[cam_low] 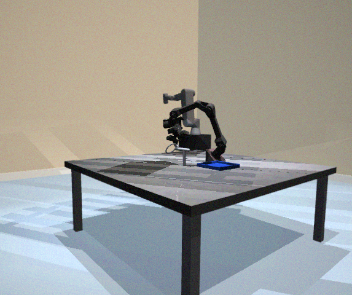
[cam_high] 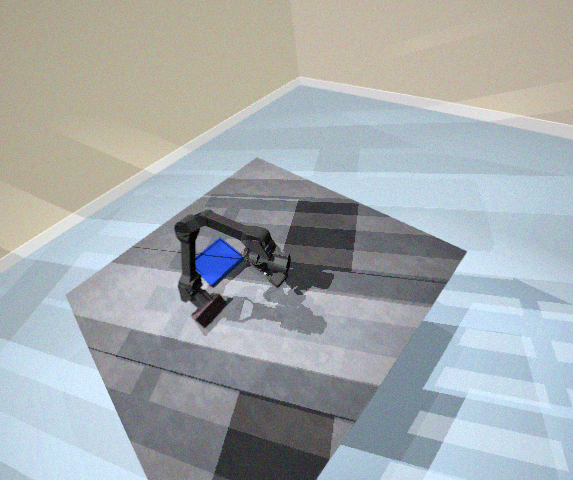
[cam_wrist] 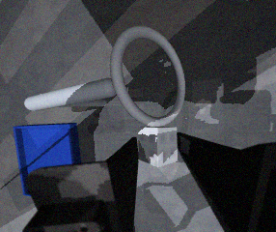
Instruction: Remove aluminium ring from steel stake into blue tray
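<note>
The blue tray lies 7 cm behind my gripper tip, 30 cm to the left of it and 10 cm below it. The rest, counted from my gripper tip: aluminium ring: 5 cm ahead, 1 cm to the right.
</note>
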